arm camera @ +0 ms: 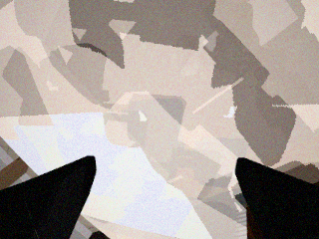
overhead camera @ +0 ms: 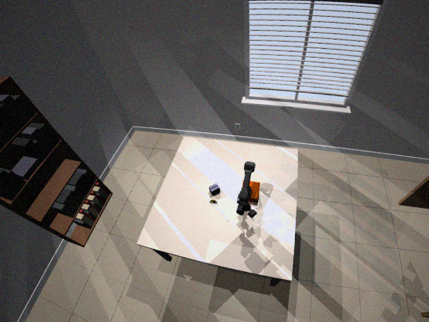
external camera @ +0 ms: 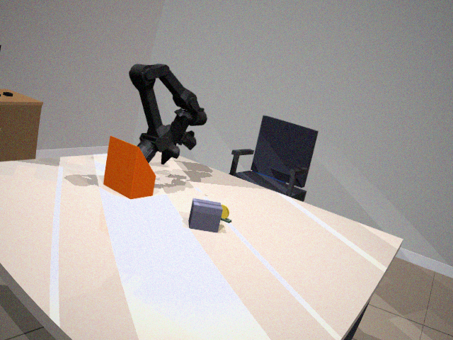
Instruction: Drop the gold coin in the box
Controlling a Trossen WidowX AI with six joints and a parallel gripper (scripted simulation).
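My gripper tip is now 36 cm short of the coin, 10 cm to the left of it and 7 cm above it.
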